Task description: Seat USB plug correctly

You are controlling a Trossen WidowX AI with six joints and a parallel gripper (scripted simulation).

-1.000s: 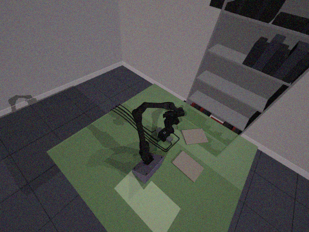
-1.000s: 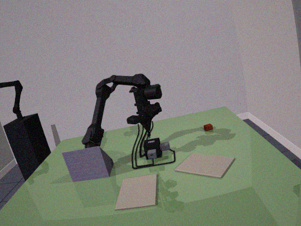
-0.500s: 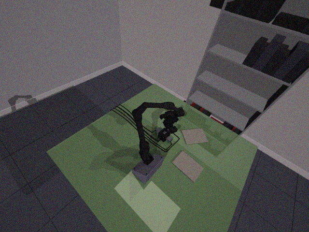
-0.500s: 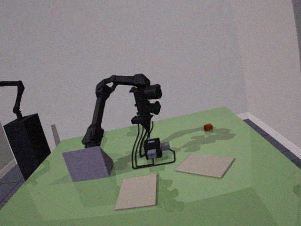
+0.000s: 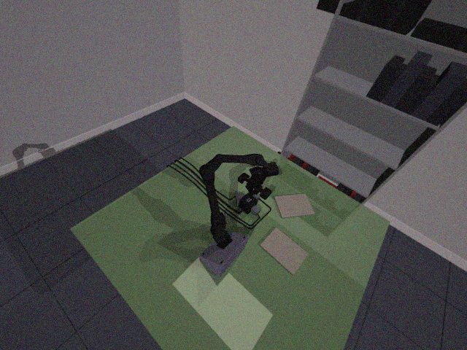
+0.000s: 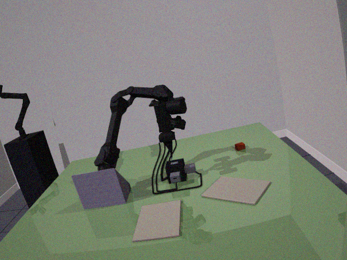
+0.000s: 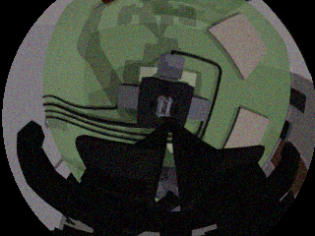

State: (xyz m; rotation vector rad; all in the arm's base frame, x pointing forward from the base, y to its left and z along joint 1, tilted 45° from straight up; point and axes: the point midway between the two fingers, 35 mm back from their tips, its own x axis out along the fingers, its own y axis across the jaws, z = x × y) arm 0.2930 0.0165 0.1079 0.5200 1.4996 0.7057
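The USB plug lies 2 cm below my gripper tip.
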